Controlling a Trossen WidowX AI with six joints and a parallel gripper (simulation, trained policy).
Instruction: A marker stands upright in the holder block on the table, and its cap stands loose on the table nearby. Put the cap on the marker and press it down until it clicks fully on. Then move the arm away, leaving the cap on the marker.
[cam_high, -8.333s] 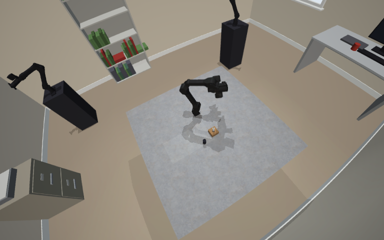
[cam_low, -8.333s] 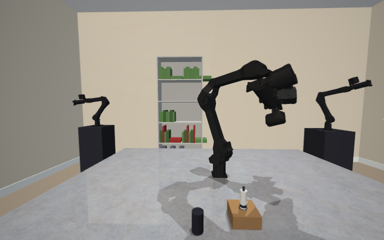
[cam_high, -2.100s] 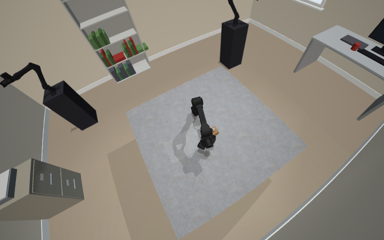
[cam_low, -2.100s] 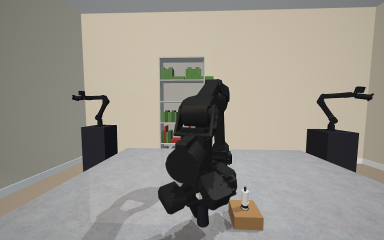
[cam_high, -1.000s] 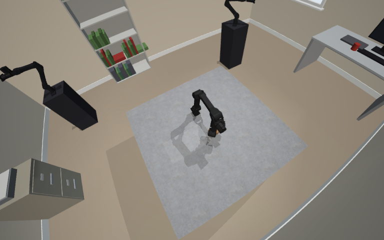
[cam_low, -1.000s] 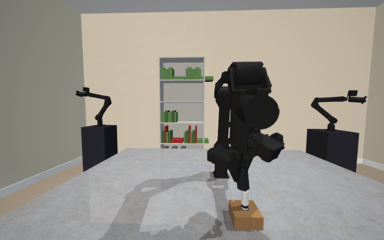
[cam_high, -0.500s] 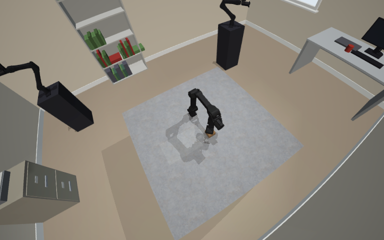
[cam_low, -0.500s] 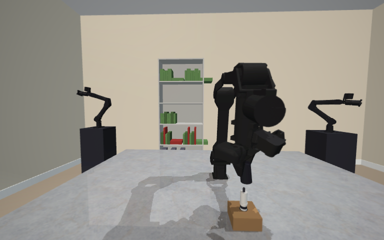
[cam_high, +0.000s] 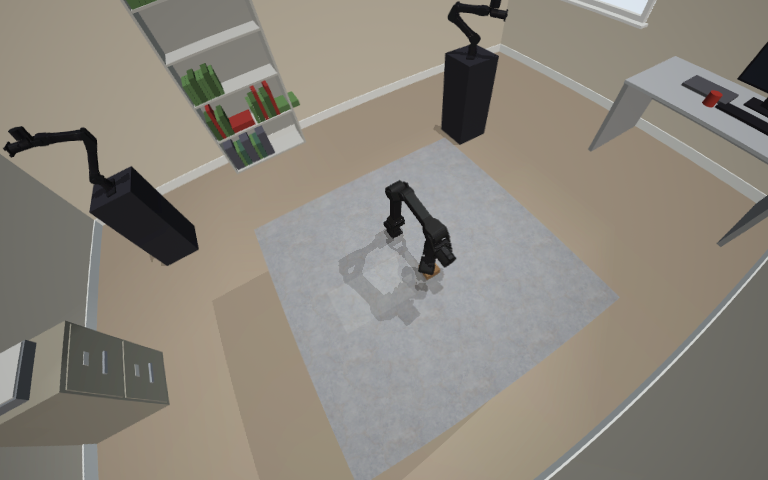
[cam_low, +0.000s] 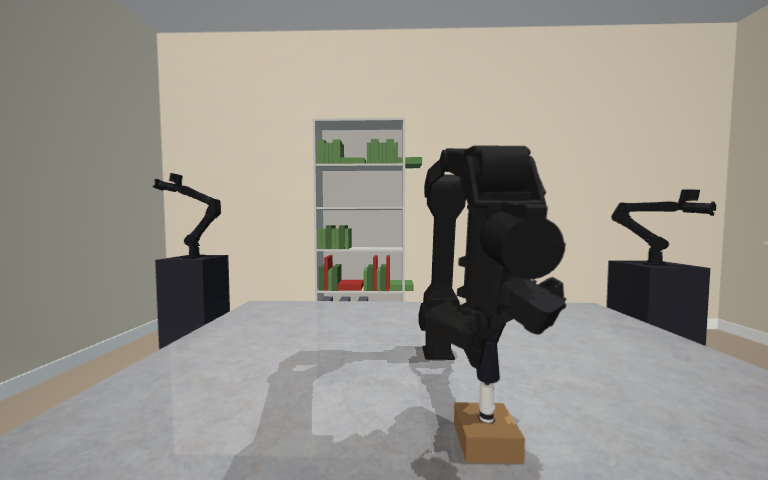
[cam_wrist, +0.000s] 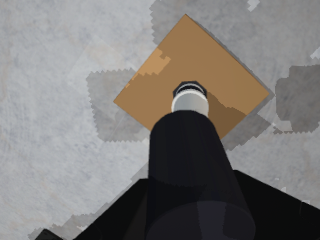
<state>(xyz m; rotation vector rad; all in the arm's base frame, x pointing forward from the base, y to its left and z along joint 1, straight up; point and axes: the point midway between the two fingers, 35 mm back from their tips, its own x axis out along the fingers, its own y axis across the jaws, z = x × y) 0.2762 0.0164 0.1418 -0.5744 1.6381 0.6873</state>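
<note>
Right now the white marker is 1 cm ahead of my gripper tip, 1 cm to the left of it and 4 cm below it. From my gripper tip the other things lie so: holder block 1 cm ahead, 1 cm to the left, 9 cm below; black cap 1 cm ahead, 1 cm above.
</note>
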